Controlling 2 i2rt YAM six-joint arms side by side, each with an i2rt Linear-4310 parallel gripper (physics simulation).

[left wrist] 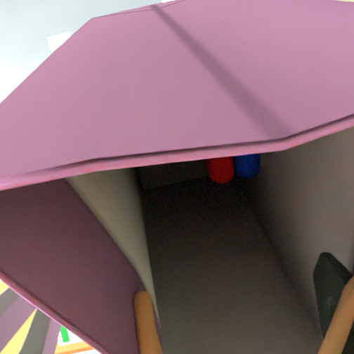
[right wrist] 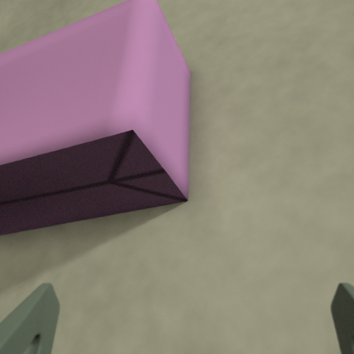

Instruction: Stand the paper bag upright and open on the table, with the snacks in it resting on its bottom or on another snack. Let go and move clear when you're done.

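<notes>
The pink paper bag (left wrist: 150,90) (right wrist: 75,100) lies on its side. Its open mouth faces the left wrist camera, and its dark, creased bottom faces the right wrist camera. A red snack (left wrist: 221,171) and a blue snack (left wrist: 247,166) lie side by side deep inside, partly hidden by the mouth's upper edge. Tan handles (left wrist: 146,320) (left wrist: 340,325) show at the mouth. My left gripper (left wrist: 188,260) is open at the mouth; one dark finger shows inside, beside the right wall, and the other is hidden. My right gripper (right wrist: 192,293) is open and empty, apart from the bag's bottom end.
The pale green-grey table (right wrist: 275,225) lies under the bag's bottom end. At the lower left of the left wrist view, the edge of an orange-brown notice board (left wrist: 80,346) and some coloured stripes show past the bag. A pale wall is at the upper left.
</notes>
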